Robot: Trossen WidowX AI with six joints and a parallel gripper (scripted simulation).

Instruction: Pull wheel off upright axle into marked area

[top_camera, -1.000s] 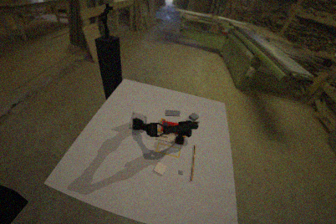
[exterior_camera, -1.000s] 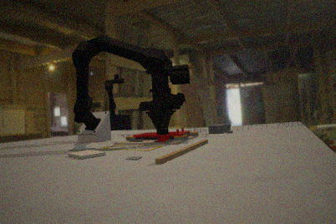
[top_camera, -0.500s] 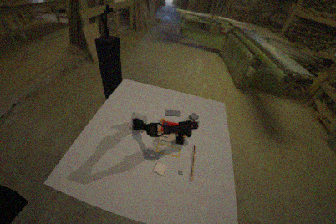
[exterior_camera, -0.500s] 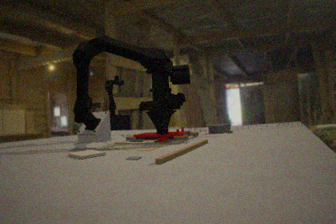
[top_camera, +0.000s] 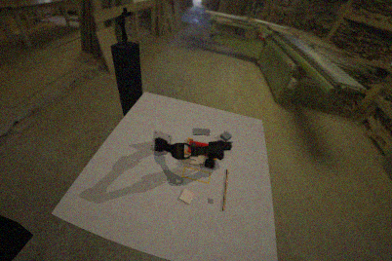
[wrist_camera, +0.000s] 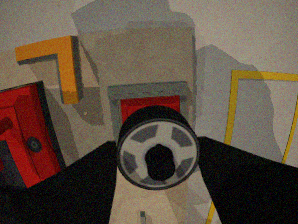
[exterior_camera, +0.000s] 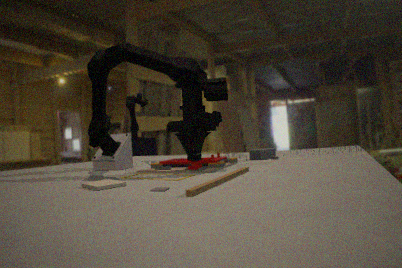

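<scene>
Now: gripper tip 1 cm above the axle. From my gripper tip the other things lie so: flat tan tile 6 cm behind, 28 cm to the right, 4 cm below; wheel right at my gripper tip; wooden stick 17 cm ahead, 13 cm to the right, 4 cm below.
</scene>
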